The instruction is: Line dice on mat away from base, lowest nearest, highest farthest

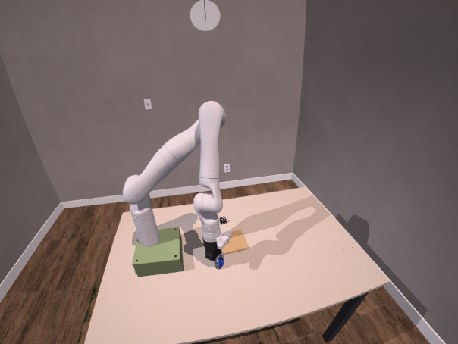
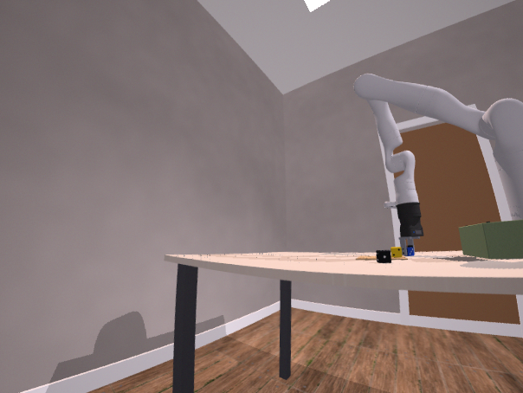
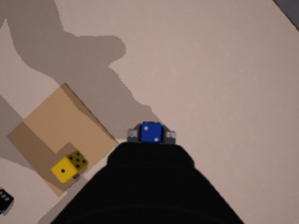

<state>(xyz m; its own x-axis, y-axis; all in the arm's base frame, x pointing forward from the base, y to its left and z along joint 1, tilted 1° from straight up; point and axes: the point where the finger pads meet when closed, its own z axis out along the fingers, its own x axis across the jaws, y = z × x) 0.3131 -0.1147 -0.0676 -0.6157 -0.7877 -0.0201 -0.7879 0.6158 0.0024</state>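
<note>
The blue die is right at my hand. The rest, counted from my hand: yellow die 130 mm to the left, 30 mm ahead; then tan mat 140 mm to the left, 80 mm ahead, 20 mm below; then black die 290 mm to the left, 50 mm ahead.
</note>
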